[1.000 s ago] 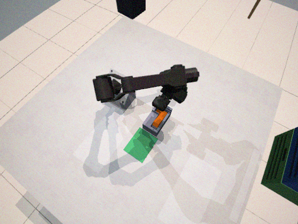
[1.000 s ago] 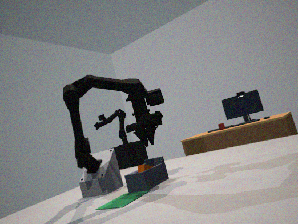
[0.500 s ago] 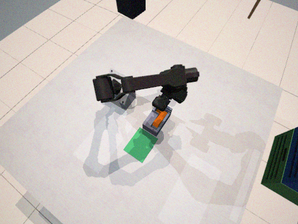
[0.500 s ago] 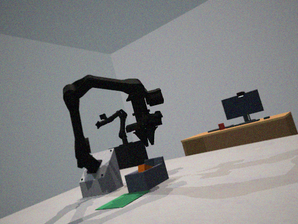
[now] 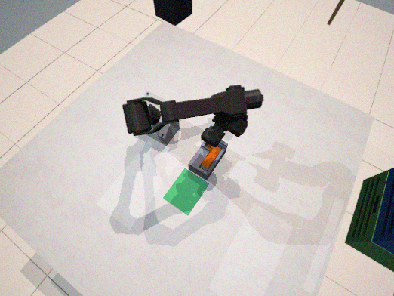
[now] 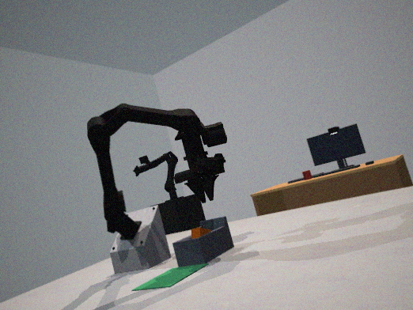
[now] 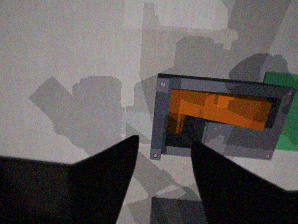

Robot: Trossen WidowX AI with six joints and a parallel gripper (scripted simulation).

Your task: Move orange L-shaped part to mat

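My gripper tip is 10 cm above the orange L-shaped part and 4 cm to the left of it. From my gripper tip the other things lie so: green mat: 22 cm to the right, 16 cm below, 2 cm ahead.
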